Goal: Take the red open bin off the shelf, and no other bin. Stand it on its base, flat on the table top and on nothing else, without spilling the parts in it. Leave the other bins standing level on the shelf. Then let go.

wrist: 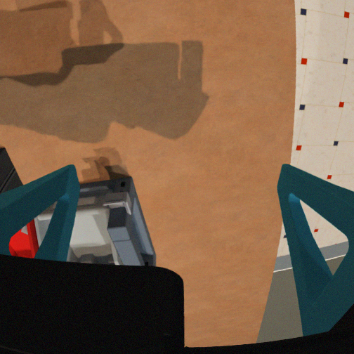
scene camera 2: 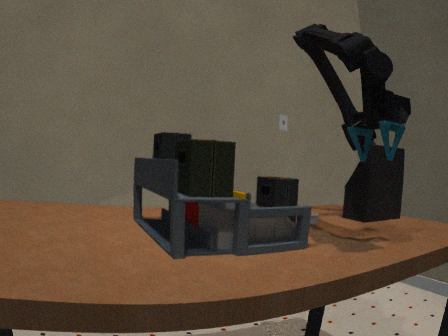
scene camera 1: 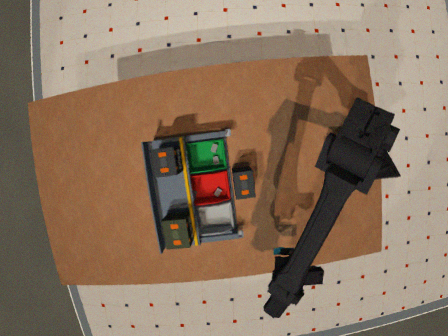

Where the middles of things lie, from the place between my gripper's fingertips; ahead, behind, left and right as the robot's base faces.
Right now my hand is 200 mm short of the pale grey bin (scene camera 1: pixel 217 218), 170 mm to the left of it and 140 mm above it. Also, from my hand: red bin (scene camera 1: pixel 205 184) (280 mm to the right, 190 mm ahead, 140 mm below); then green bin (scene camera 1: pixel 200 158) (390 mm to the right, 180 mm ahead, 140 mm below).
